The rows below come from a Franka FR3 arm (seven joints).
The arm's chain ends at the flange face. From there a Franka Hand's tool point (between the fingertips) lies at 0.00 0.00 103.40 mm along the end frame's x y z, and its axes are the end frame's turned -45 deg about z.
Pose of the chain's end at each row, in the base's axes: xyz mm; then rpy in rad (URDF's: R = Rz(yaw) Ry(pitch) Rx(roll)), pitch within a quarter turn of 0, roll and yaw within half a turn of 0:
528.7, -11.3, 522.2, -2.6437, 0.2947, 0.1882
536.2, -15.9, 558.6, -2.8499, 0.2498, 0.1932
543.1, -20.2, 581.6, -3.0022, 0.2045, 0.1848
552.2, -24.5, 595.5, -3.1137, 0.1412, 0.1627
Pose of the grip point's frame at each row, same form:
493.5, 32.3, 435.3, -2.5804, -0.1180, 0.8641
506.5, 8.6, 462.6, -2.7605, -0.0222, 0.9374
520.0, -9.9, 481.3, -2.8992, 0.0474, 0.9616
537.4, -24.0, 493.2, -3.0219, 0.0801, 0.9509

